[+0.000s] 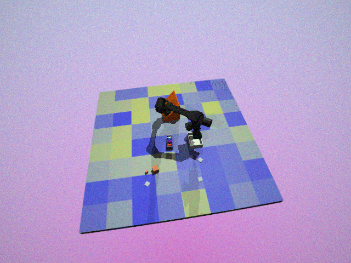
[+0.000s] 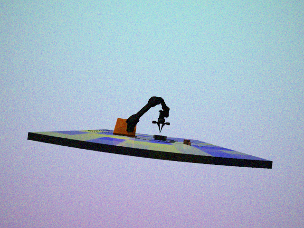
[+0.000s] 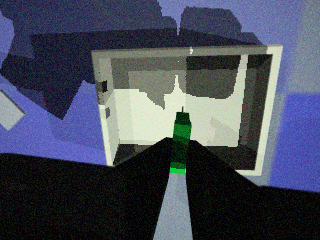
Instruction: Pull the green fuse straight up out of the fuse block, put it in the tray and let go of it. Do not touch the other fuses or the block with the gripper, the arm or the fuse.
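Now: gripper tip 1 cm above the green fuse. The rest, counted from my gripper tip: white fuse: 4 cm behind, 20 cm to the right, 5 cm below; then blue fuse: 2 cm behind, 20 cm to the right, 5 cm below; then white tray: 7 cm below.
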